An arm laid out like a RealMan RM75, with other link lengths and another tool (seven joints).
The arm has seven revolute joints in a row. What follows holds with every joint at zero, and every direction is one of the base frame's. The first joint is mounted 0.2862 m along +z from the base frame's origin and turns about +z. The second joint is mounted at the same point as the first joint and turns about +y. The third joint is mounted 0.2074 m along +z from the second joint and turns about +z. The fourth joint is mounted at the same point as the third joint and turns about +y. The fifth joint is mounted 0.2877 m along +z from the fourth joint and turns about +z. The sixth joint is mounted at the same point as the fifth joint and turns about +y. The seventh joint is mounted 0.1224 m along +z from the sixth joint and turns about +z. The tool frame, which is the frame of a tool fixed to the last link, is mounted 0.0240 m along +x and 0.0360 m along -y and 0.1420 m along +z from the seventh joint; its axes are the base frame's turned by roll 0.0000, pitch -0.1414 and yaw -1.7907 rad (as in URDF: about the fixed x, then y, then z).
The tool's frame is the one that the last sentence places.
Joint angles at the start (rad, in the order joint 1, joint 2, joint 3, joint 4, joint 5, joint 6, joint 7):
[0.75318 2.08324 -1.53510 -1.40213 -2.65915 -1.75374 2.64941]
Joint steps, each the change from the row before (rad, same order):
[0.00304 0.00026 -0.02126 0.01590 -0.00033 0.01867 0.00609]
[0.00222 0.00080 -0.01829 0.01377 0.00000 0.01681 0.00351]
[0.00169 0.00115 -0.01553 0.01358 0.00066 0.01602 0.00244]
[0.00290 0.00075 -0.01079 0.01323 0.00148 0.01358 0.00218]
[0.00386 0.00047 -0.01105 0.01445 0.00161 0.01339 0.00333]
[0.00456 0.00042 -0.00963 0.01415 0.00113 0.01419 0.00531]
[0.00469 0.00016 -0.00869 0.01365 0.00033 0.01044 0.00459]
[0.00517 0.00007 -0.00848 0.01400 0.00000 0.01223 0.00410]
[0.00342 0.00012 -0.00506 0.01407 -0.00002 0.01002 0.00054]
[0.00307 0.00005 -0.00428 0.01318 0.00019 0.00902 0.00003]
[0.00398 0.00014 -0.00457 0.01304 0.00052 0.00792 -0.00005]
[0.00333 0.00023 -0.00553 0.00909 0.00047 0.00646 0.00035]
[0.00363 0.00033 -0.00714 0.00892 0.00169 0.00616 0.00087]
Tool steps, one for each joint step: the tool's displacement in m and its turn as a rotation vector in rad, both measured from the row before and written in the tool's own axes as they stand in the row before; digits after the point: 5 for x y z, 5 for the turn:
[-0.00031 -0.00226 0.00596 -0.00765 0.00252 -0.00574]
[-0.00037 -0.00211 0.00536 -0.00596 0.00187 -0.00663]
[-0.00035 -0.00182 0.00519 -0.00431 0.00067 -0.00549]
[-0.00004 -0.00156 0.00420 -0.00239 -0.00004 -0.00313]
[-0.00007 -0.00141 0.00428 -0.00321 -0.00019 -0.00215]
[0.00036 -0.00161 0.00379 -0.00147 0.00146 0.00021]
[0.00015 -0.00071 0.00345 -0.00416 0.00041 0.00052]
[0.00061 -0.00102 0.00331 -0.00315 0.00205 -0.00009]
[0.00077 0.00017 0.00330 -0.00341 -0.00017 0.00066]
[0.00072 0.00031 0.00306 -0.00320 -0.00049 0.00065]
[0.00045 0.00010 0.00290 -0.00382 -0.00086 -0.00041]
[0.00009 -0.00043 0.00221 -0.00328 0.00015 -0.00224]
[-0.00046 -0.00076 0.00241 -0.00361 -0.00076 -0.00337]

